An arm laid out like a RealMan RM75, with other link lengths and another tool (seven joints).
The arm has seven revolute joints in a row. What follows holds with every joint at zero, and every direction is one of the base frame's. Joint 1 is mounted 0.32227 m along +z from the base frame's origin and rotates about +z. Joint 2 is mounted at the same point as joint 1 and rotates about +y. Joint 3 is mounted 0.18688 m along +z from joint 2 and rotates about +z. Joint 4 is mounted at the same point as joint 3 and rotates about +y. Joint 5 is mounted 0.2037 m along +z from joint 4 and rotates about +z. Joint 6 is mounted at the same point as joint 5 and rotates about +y. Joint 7 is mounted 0.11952 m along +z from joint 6 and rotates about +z. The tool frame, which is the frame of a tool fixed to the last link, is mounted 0.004 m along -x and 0.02 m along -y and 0.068 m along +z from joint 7; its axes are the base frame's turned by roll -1.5, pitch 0 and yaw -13 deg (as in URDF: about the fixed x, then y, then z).
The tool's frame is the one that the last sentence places.
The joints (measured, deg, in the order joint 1, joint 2, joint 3, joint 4, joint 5, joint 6, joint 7), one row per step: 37.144 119.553 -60.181 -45.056 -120.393 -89.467 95.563; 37.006 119.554 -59.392 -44.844 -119.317 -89.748 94.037; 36.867 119.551 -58.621 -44.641 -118.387 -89.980 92.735; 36.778 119.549 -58.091 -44.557 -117.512 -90.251 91.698; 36.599 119.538 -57.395 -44.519 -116.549 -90.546 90.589; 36.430 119.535 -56.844 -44.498 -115.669 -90.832 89.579; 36.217 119.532 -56.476 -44.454 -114.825 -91.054 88.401; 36.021 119.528 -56.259 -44.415 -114.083 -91.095 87.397; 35.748 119.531 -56.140 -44.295 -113.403 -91.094 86.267; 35.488 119.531 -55.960 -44.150 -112.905 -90.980 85.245; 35.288 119.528 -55.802 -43.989 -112.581 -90.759 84.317; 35.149 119.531 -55.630 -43.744 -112.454 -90.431 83.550; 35.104 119.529 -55.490 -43.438 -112.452 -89.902 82.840; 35.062 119.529 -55.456 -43.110 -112.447 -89.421 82.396
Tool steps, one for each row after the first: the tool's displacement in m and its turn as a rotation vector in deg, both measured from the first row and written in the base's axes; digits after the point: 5 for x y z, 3 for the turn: -0.00272 0.00096 0.00220 0.731 1.525 0.821; -0.00482 0.00197 0.00443 1.468 2.874 1.440; -0.00729 0.00271 0.00637 2.032 4.038 2.071; -0.00955 0.00374 0.00909 2.807 5.347 2.647; -0.01164 0.00446 0.01146 3.473 6.498 3.224; -0.01333 0.00481 0.01336 4.108 7.492 3.979; -0.01459 0.00536 0.01483 4.740 8.253 4.613; -0.01509 0.00541 0.01579 5.318 8.900 5.262; -0.01486 0.00575 0.01668 5.950 9.363 5.745; -0.01426 0.00631 0.01729 6.565 9.614 6.170; -0.01308 0.00697 0.01745 7.111 9.676 6.404; -0.01166 0.00814 0.01726 7.703 9.541 6.593; -0.01024 0.00888 0.01666 8.083 9.401 6.573
